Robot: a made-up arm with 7 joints. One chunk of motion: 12 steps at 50 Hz.
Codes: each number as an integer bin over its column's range. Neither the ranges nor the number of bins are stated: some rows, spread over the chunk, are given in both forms.
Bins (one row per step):
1: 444 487 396 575 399 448
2: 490 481 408 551 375 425
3: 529 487 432 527 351 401
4: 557 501 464 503 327 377
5: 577 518 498 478 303 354
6: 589 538 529 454 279 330
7: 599 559 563 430 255 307
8: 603 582 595 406 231 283
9: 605 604 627 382 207 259
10: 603 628 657 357 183 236
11: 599 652 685 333 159 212
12: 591 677 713 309 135 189
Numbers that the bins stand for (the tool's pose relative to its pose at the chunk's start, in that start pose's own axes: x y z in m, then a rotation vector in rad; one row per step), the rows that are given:
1: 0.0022 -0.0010 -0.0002 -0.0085 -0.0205 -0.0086
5: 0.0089 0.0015 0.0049 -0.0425 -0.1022 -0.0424
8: 0.0102 0.0066 0.0098 -0.0678 -0.1635 -0.0680
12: 0.0096 0.0142 0.0157 -0.1017 -0.2451 -0.1019
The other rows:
2: 0.0045 -0.0015 0.0004 -0.0170 -0.0409 -0.0168
3: 0.0065 -0.0010 0.0016 -0.0254 -0.0614 -0.0255
4: 0.0079 0.0001 0.0032 -0.0338 -0.0818 -0.0341
6: 0.0095 0.0031 0.0065 -0.0509 -0.1226 -0.0511
7: 0.0100 0.0048 0.0082 -0.0593 -0.1430 -0.0594
9: 0.0103 0.0084 0.0114 -0.0762 -0.1839 -0.0767
10: 0.0102 0.0103 0.0129 -0.0849 -0.2043 -0.0850
11: 0.0100 0.0122 0.0143 -0.0933 -0.2247 -0.0936

